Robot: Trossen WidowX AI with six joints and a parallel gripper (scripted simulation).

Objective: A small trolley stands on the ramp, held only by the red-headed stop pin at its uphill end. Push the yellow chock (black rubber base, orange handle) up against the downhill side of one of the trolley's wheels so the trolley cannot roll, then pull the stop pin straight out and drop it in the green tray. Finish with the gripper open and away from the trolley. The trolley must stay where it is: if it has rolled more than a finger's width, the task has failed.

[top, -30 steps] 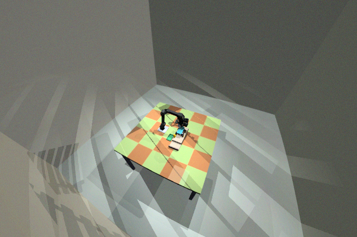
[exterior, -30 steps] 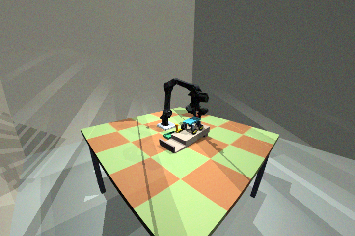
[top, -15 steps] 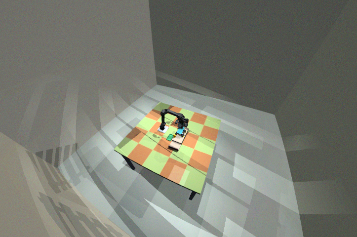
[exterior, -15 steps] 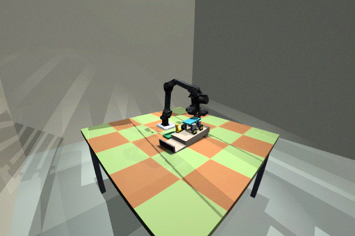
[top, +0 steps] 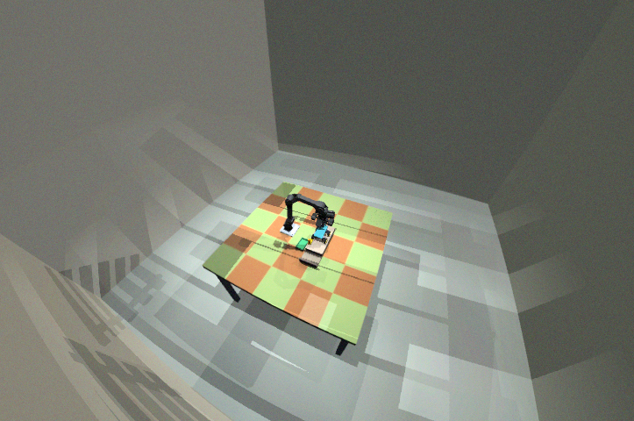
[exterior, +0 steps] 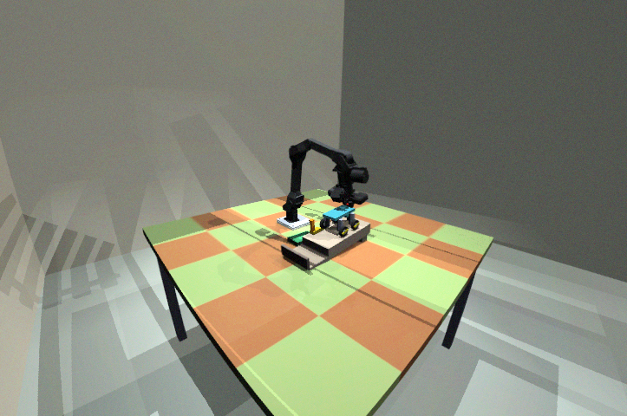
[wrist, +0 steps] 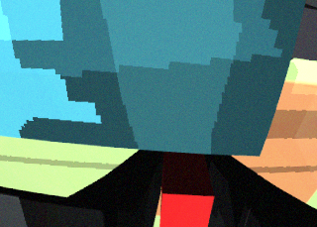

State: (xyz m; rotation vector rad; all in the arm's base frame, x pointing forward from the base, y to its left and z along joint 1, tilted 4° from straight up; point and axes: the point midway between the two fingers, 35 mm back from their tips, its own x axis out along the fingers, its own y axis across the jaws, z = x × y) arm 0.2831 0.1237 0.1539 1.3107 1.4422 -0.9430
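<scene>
My gripper tip is 200 mm to the left of the green tray, 140 mm above it and 90 mm past it. Round my gripper tip: ramp (100 mm to the right, 80 mm below, 30 mm ahead); trolley (90 mm to the right, 30 mm ahead, 20 mm below); stop pin (right at my gripper tip).
</scene>
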